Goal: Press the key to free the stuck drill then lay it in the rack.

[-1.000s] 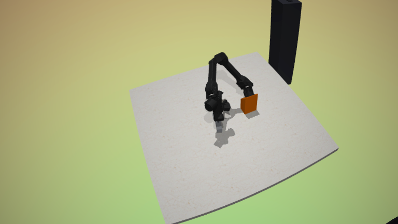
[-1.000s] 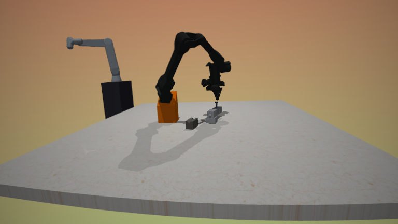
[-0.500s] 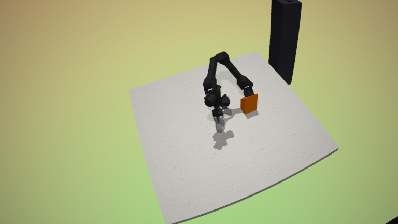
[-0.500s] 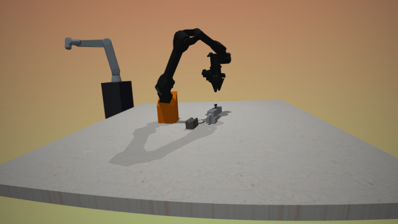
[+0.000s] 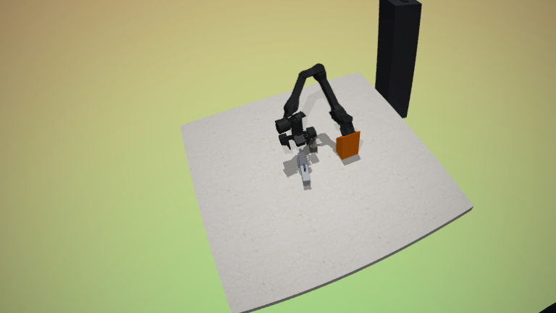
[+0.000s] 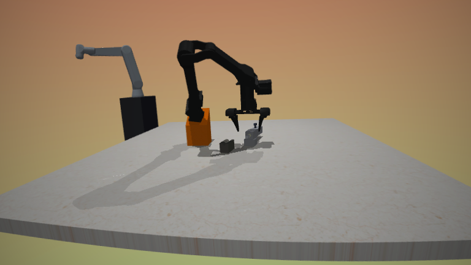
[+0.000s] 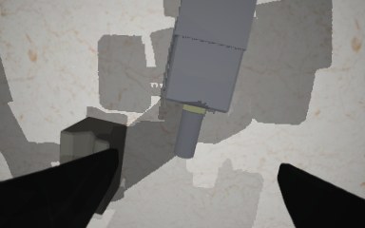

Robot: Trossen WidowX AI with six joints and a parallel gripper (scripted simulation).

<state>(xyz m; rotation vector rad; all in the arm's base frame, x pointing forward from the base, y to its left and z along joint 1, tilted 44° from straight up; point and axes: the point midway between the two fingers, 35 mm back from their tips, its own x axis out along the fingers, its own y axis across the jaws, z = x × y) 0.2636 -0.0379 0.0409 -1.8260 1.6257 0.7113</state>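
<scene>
The drill lies 60 mm to the left of my gripper tip and 30 mm below it. From my gripper tip the other things lie so: dark key 140 mm to the left, 20 mm below, 10 mm ahead; dark grey rack 90 mm behind, 60 mm below, 40 mm to the right; grey housing block 110 mm to the left, 40 mm below, 10 mm ahead.
</scene>
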